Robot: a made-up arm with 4 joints.
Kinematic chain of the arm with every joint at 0, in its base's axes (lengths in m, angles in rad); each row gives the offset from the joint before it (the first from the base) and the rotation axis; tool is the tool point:
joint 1: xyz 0 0 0.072 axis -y
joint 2: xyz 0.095 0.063 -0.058 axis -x
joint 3: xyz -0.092 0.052 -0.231 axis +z
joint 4: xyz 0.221 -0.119 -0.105 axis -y
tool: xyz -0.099 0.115 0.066
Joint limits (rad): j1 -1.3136..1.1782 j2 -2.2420..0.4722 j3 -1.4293..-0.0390 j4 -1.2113..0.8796
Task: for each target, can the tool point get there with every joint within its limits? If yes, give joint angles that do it. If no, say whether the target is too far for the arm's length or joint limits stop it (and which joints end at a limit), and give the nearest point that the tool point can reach.
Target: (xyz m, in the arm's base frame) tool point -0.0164 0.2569 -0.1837
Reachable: yes | joints -0.2189 -1.0272 -1.2401 -0.0315
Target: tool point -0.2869 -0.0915 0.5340
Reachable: no: joint limits stop it (at a limit: joint 1, joint 2, joint 3, joint 4) | nearest point -0.0047 0.2115 0.3452 | short by 0.455 m
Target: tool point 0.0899 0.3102 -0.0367
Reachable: yes | joints -0.0019 -1.6302 -0.9037 -0.2993
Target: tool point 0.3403 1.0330 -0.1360
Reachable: no: too far | nearest point 0.1640 0.4222 -0.0282 | short by 0.645 m
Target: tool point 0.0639 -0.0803 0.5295
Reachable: no: joint limits stop it (at a limit: joint 2, joint 3, joint 4) | nearest point 0.0378 0.2115 0.3426 | short by 0.348 m
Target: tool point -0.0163 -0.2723 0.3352
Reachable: no: joint limits stop it (at a limit: joint 1, joint 2, joint 4) | nearest point 0.2115 -0.1848 0.1160 | short by 0.328 m
